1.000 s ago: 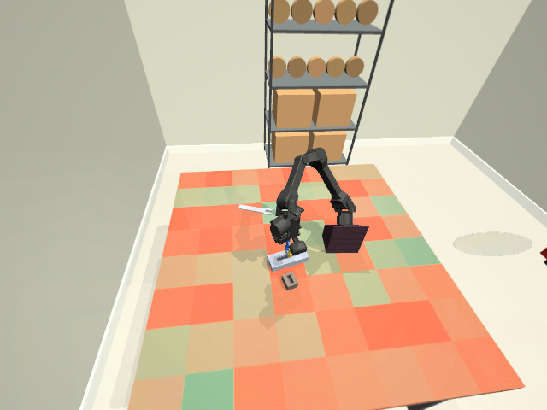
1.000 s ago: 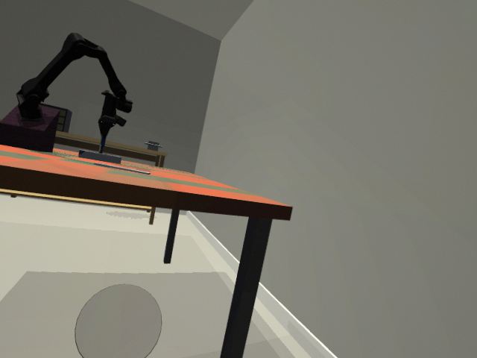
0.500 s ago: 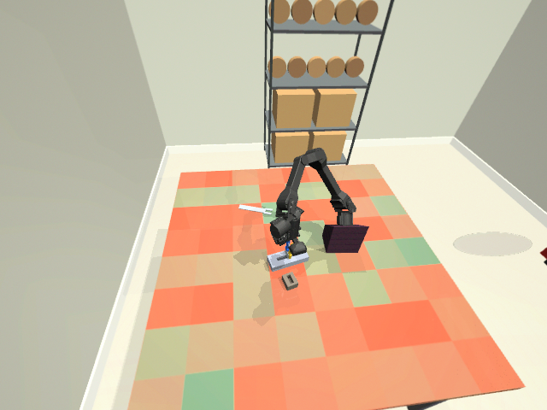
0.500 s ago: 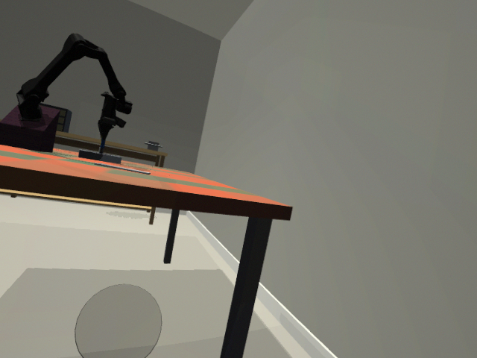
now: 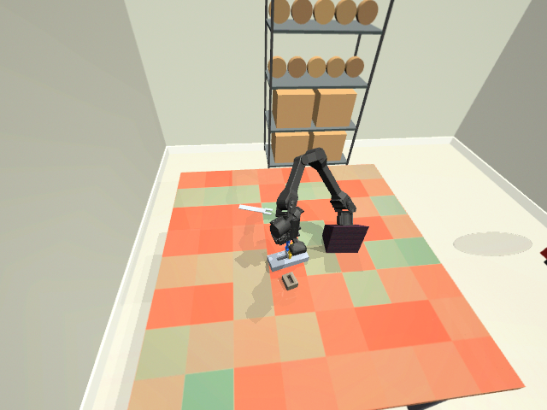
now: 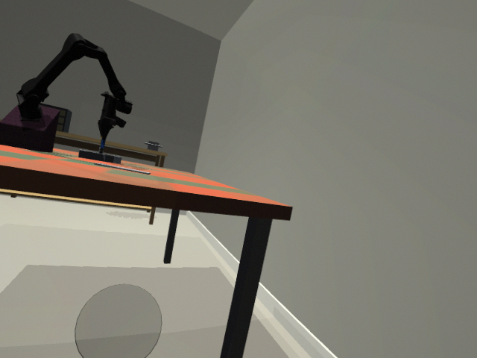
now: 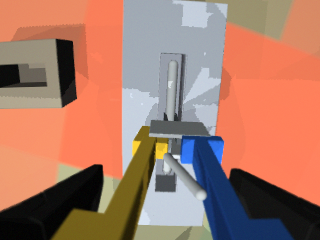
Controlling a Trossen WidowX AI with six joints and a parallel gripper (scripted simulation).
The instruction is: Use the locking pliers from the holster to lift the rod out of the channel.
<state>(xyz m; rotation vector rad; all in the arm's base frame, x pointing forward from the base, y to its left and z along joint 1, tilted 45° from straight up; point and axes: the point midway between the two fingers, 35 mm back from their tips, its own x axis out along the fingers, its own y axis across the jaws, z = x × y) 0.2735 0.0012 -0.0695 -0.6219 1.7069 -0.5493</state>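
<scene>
Right now my gripper tip is 8 cm above the grey channel block. Also, from my gripper tip: yellow handle 2 cm to the left; then grey rod 9 cm below, 1 cm to the right; then tan holster 11 cm to the left, 9 cm below, 2 cm ahead.
</scene>
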